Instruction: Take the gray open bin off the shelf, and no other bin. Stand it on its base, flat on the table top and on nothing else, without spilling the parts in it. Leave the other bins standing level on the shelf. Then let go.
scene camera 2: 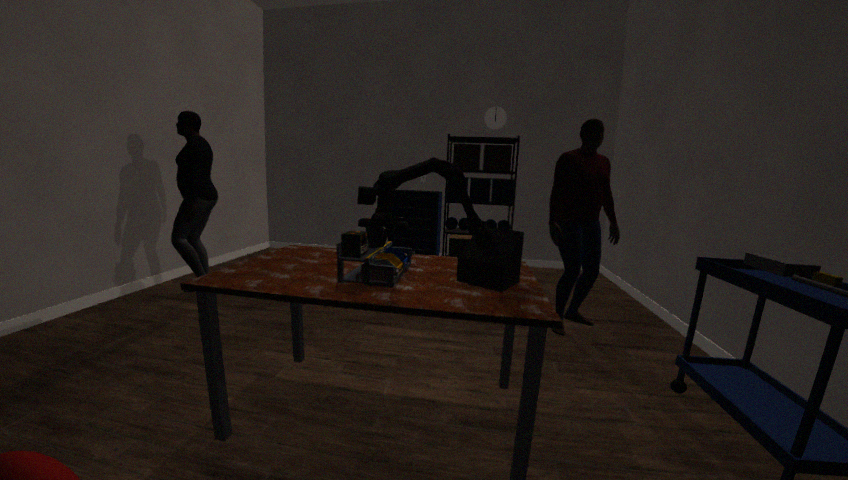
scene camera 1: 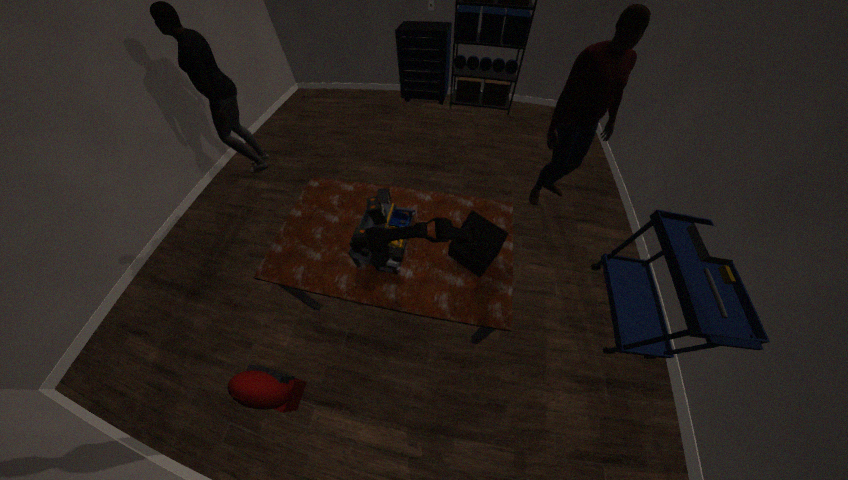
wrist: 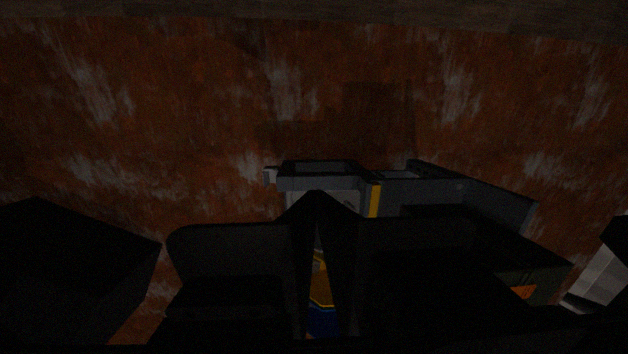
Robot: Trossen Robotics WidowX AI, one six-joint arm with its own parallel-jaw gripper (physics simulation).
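Seen in the pictures: gripper, between the fingertips: [scene camera 2: 382, 246] [wrist: 315, 196]; arm's base, origin of its link: [scene camera 2: 485, 244] [scene camera 1: 473, 237].
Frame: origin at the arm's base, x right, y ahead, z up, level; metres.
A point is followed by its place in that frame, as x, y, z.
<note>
The gray open bin [wrist: 345, 198] @[-0.210, 0.435, -0.155] shows pale gray in the wrist view, partly hidden behind my fingertips. It is in the low shelf [scene camera 2: 339, 268] @[-0.301, 0.537, -0.104] [wrist: 425, 192] @[-0.275, 0.493, -0.062], at the end beside the yellow bin [wrist: 320, 287] @[-0.036, 0.422, -0.116], with the blue bin [wrist: 322, 320] @[0.071, 0.450, -0.122] beyond. A small dark part shows in the gray bin. The yellow and blue bins show through the gap between my fingers. My gripper [scene camera 2: 376, 245] @[-0.280, 0.353, 0.003] [wrist: 315, 196] @[-0.280, 0.353, 0.003] is shut and empty, above the shelf and bins; its exact height is unclear in the dim light.
A dark box [scene camera 2: 353, 243] @[-0.260, 0.496, -0.003] with an orange label stands on the shelf's upper deck. A yellow strip [wrist: 374, 200] @[-0.259, 0.429, -0.052] runs along the deck's edge. A large black block [scene camera 1: 480, 255] @[-0.069, -0.058, -0.031] [scene camera 2: 493, 261] @[-0.096, -0.049, -0.050] stands under my arm's base on the orange table top [scene camera 1: 333, 208] @[-0.001, 0.904, -0.165]. A blue cart [scene camera 1: 636, 309] stands apart.
</note>
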